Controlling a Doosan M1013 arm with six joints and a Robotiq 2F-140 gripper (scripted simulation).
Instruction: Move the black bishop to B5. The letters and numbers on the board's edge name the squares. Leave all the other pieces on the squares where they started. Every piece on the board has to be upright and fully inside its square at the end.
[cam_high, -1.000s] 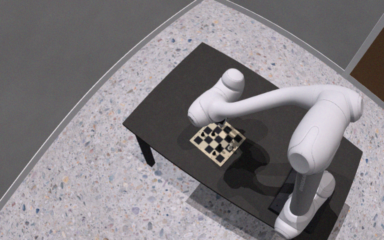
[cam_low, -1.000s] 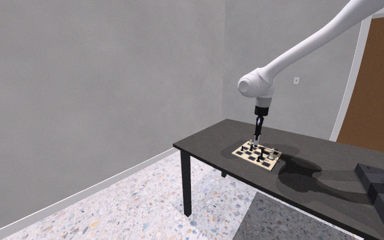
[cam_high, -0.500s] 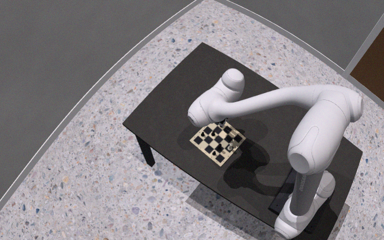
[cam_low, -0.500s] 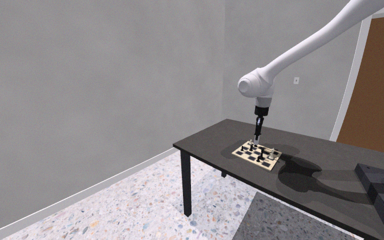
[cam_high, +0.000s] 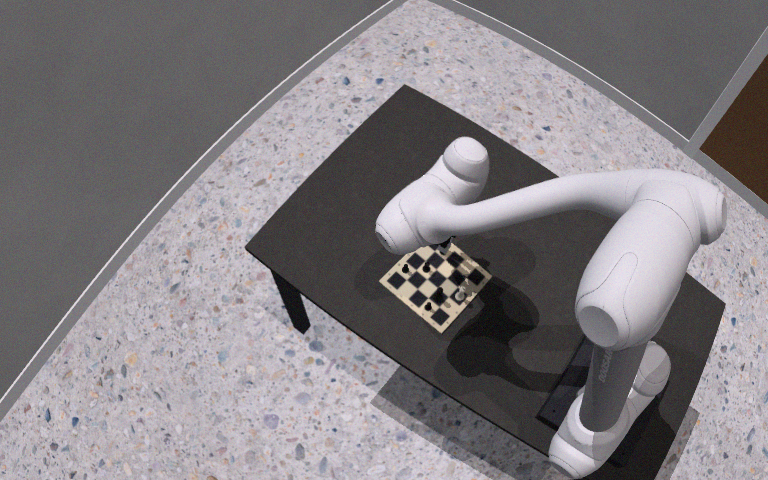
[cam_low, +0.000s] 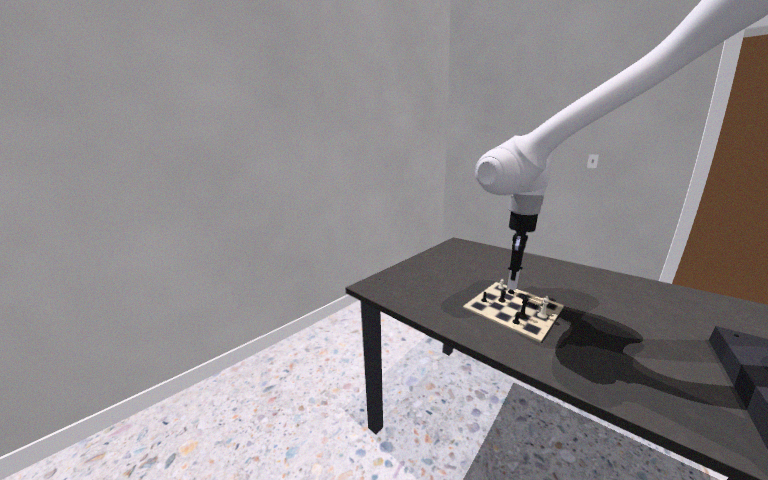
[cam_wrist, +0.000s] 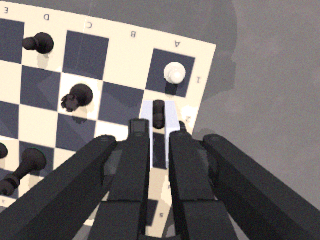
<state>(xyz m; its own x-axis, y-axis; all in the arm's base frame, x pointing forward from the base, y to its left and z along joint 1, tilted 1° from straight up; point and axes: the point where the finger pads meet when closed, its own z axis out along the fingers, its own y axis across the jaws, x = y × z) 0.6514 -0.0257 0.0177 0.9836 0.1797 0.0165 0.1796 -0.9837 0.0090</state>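
My hand is 40 mm short of the white pawn, 10 mm to the left of it and 40 mm above it. Also, from my hand: chessboard (40 mm behind, 70 mm to the left, 50 mm below).
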